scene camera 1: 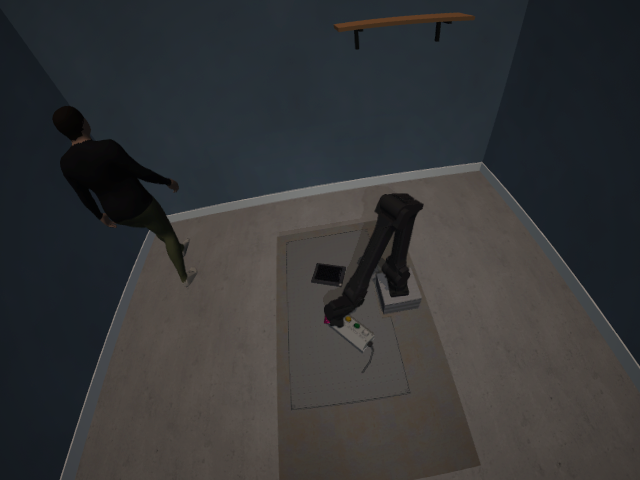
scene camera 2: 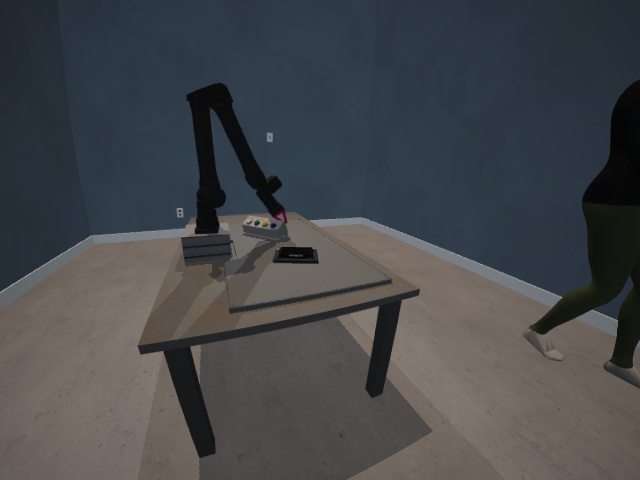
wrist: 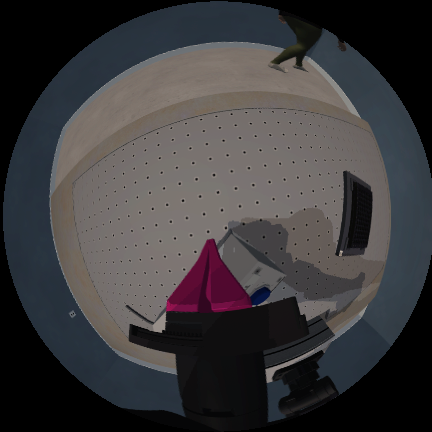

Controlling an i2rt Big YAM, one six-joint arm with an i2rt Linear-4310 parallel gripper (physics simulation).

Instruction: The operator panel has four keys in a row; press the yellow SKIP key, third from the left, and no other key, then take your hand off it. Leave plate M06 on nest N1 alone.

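Places are measured from the arm's base along level axes (x back, y left, z down), in centimetres.
Pixels of known places: gripper, fingertip midpoint: (scene camera 1: pixel 325 322) (scene camera 2: pixel 286 223) (wrist: pixel 211 242); arm's base, link origin: (scene camera 1: pixel 397 285) (scene camera 2: pixel 208 229) (wrist: pixel 296 365).
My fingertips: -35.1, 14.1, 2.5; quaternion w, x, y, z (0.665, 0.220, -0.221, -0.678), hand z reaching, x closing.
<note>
For each thing: its top centre in the pictures, then the offset to it from my fingertips, as dx, dy, dz. "*": a spot on its surface instead.
- pale operator panel, top centre: (wrist: pixel 202 332) (scene camera 1: pixel 349 324) (scene camera 2: pixel 263 218) +10.7, +2.7, -2.1
- dark nest, surface spot: (wrist: pixel 359 215) (scene camera 1: pixel 327 276) * +1.6, -27.4, +3.7
- cable, surface spot: (wrist: pixel 140 315) * +16.8, +18.9, +6.0
The pale operator panel (scene camera 1: pixel 351 336) (scene camera 2: pixel 258 231) (wrist: pixel 240 252) lies on the perforated board. Its keys are white (scene camera 2: pixel 249 220), green (scene camera 1: pixel 356 325) (scene camera 2: pixel 256 222), yellow (scene camera 1: pixel 348 318) (scene camera 2: pixel 265 224) and blue (scene camera 2: pixel 273 225) (wrist: pixel 261 296). The yellow key is hidden behind the gripper in the wrist view. My magenta gripper (scene camera 1: pixel 326 320) (scene camera 2: pixel 285 221) (wrist: pixel 211 242) is shut and empty, at the panel's blue-key end, away from the yellow key. I cannot tell its exact height. A dark plate on a dark nest (scene camera 1: pixel 329 273) (scene camera 2: pixel 296 254) (wrist: pixel 359 215) lies apart from the panel; no label is readable.
A cable (scene camera 1: pixel 371 357) (wrist: pixel 140 315) leaves the panel's white-key end. The arm stands on a layered grey block (scene camera 1: pixel 401 305) (scene camera 2: pixel 206 249) at the table's side. A person (scene camera 1: pixel 105 180) (scene camera 2: pixel 610 237) (wrist: pixel 302 37) in black and olive walks beside the table.
</note>
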